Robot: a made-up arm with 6 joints.
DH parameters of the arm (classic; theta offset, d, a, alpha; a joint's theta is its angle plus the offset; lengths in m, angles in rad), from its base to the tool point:
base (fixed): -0.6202 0 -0.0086 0
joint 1: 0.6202 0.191 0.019 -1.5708
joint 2: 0.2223 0 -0.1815 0
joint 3: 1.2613 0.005 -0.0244 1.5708
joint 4: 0 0.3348 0.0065 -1.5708
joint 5: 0 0.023 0.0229 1.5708
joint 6: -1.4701 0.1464 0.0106 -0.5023
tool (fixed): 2.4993 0.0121 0 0
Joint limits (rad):
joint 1: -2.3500..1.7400
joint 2: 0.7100..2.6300
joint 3: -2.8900..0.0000
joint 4: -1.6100..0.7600
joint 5: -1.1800..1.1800
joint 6: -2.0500..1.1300
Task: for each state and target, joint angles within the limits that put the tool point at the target. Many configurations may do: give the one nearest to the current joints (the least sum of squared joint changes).
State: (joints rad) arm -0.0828 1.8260 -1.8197 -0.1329 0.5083 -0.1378
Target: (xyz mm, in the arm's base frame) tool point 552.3 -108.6 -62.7
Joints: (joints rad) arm -0.2145 2.6300 -1.9434 -0.1436 0.1804 -0.1482
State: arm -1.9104 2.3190 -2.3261 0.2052 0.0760 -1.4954
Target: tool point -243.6 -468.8 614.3
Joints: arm -2.0840 1.9558 -2.4714 0.1993 0.0802 -1.4934
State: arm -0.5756 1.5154 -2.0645 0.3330 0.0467 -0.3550
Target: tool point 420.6 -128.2 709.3
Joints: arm -0.3409 1.8699 -2.5529 0.3607 -0.1750 -0.3179
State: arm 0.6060 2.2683 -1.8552 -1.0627 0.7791 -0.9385
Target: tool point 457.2 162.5 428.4
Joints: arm 0.5911 1.7323 -1.9676 -1.0957 1.1046 -0.9163
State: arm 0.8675 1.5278 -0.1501 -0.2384 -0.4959 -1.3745
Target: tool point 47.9 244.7 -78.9
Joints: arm 1.1925 1.5694 -0.1393 -0.3106 -0.5368 -1.3873
